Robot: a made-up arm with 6 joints. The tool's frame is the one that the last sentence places.
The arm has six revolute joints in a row. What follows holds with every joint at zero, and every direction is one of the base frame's. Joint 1 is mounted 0.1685 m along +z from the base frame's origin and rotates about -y. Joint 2 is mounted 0.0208 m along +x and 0.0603 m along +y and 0.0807 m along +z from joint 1 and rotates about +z. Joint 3 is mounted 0.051 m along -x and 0.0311 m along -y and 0.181 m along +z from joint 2 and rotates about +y. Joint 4 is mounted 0.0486 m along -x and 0.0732 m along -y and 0.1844 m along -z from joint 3 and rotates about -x. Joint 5 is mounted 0.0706 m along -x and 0.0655 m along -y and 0.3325 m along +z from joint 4 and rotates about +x. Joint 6 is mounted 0.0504 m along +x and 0.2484 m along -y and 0.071 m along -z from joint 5 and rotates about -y. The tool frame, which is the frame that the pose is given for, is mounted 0.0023 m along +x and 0.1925 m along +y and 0.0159 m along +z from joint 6; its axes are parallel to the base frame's.
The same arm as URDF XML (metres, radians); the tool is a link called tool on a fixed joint. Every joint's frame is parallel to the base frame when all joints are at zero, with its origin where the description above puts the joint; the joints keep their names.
<robot name="arm">
  <joint name="joint 1" type="continuous">
    <parent link="base"/>
    <child link="link1"/>
    <origin xyz="0 0 0.1685" rpy="0 0 0"/>
    <axis xyz="0 -1 0"/>
  </joint>
  <joint name="joint 2" type="continuous">
    <parent link="link1"/>
    <child link="link2"/>
    <origin xyz="0.0208 0.0603 0.0807" rpy="0 0 0"/>
    <axis xyz="0 0 1"/>
  </joint>
  <joint name="joint 3" type="continuous">
    <parent link="link2"/>
    <child link="link3"/>
    <origin xyz="-0.051 -0.0311 0.181" rpy="0 0 0"/>
    <axis xyz="0 1 0"/>
  </joint>
  <joint name="joint 4" type="continuous">
    <parent link="link3"/>
    <child link="link4"/>
    <origin xyz="-0.0486 -0.0732 -0.1844" rpy="0 0 0"/>
    <axis xyz="-1 0 0"/>
  </joint>
  <joint name="joint 5" type="continuous">
    <parent link="link4"/>
    <child link="link5"/>
    <origin xyz="-0.0706 -0.0655 0.3325" rpy="0 0 0"/>
    <axis xyz="1 0 0"/>
  </joint>
  <joint name="joint 6" type="continuous">
    <parent link="link5"/>
    <child link="link6"/>
    <origin xyz="0.0504 -0.2484 -0.071" rpy="0 0 0"/>
    <axis xyz="0 -1 0"/>
  </joint>
  <joint name="tool_joint" type="fixed">
    <parent link="link6"/>
    <child link="tool"/>
    <origin xyz="0.0023 0.1925 0.0159" rpy="0 0 0"/>
  </joint>
  <link name="base"/>
  <link name="link1"/>
  <link name="link2"/>
  <link name="link3"/>
  <link name="link4"/>
  <link name="link5"/>
  <link name="link6"/>
  <link name="tool"/>
</robot>

